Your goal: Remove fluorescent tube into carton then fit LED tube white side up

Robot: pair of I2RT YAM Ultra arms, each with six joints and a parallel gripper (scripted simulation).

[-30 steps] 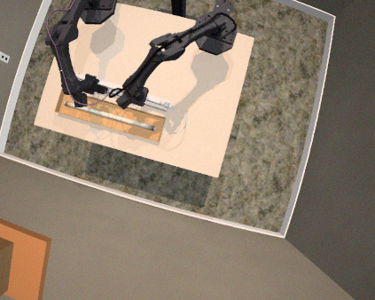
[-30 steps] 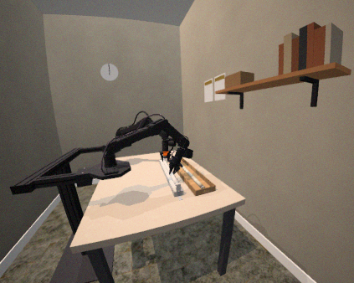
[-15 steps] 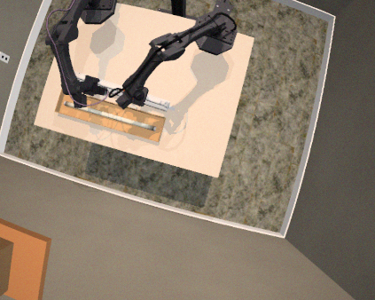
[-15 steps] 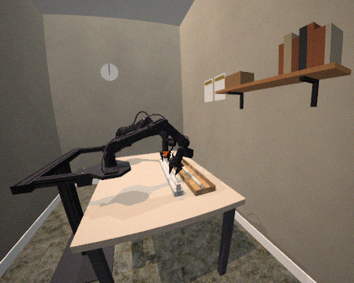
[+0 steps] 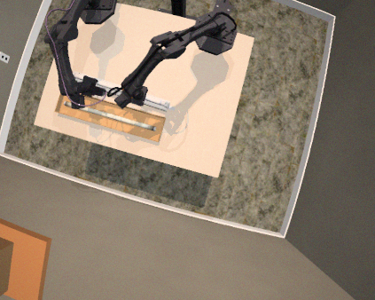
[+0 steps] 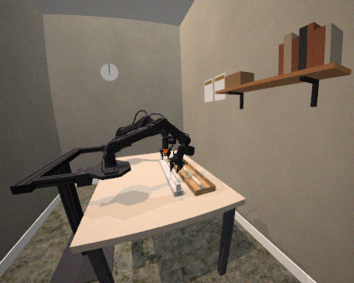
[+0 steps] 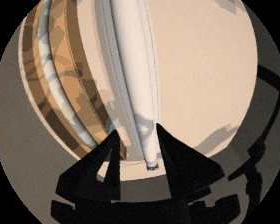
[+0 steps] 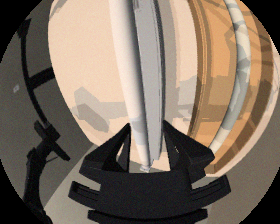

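Now: right hand 1 cm past the LED tube, 12 cm to the right of it and 1 cm above it. The rest, counted from my right hand: carton 14 cm ahead, 10 cm to the left, 6 cm below; light fixture 1 cm behind, 12 cm to the left, 3 cm below; old fluorescent tube 14 cm ahead, 10 cm to the left, 6 cm below.
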